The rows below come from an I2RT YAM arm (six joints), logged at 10 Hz.
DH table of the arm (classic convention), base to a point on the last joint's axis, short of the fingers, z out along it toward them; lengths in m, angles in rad. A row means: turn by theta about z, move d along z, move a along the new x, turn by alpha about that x. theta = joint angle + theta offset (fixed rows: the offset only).
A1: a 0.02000; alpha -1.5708; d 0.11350; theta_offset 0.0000
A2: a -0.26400; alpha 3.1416; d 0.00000; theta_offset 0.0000
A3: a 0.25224; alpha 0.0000; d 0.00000; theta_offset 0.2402
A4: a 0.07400; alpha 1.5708; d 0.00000; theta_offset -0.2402
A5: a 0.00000; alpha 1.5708; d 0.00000; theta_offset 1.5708
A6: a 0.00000; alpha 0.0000; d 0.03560; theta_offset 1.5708
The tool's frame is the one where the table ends.
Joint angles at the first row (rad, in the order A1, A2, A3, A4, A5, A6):
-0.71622 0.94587 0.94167 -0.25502 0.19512 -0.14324
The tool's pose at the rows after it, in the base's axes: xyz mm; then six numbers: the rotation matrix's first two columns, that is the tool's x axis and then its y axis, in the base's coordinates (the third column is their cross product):
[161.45, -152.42, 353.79, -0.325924, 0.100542, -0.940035, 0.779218, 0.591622, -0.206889]
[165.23, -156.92, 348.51, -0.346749, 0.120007, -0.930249, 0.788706, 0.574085, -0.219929]
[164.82, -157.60, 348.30, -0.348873, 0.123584, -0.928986, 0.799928, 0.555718, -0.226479]
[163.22, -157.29, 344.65, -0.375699, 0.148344, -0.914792, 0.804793, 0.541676, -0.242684]
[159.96, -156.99, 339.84, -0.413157, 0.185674, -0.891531, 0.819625, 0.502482, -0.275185]
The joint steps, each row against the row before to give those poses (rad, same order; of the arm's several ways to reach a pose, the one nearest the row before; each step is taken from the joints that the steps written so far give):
-0.00001 0.02554 0.00001 0.00074 0.05950 -0.00001
0.00002 0.02559 0.00001 -0.00112 0.02673 0.00001
-0.00001 0.00149 -0.00003 0.00038 0.02288 0.00038
-0.00002 0.00040 0.00001 -0.03585 0.02401 -0.00001
0.00004 -0.00001 -0.00001 -0.05074 0.05764 0.00078

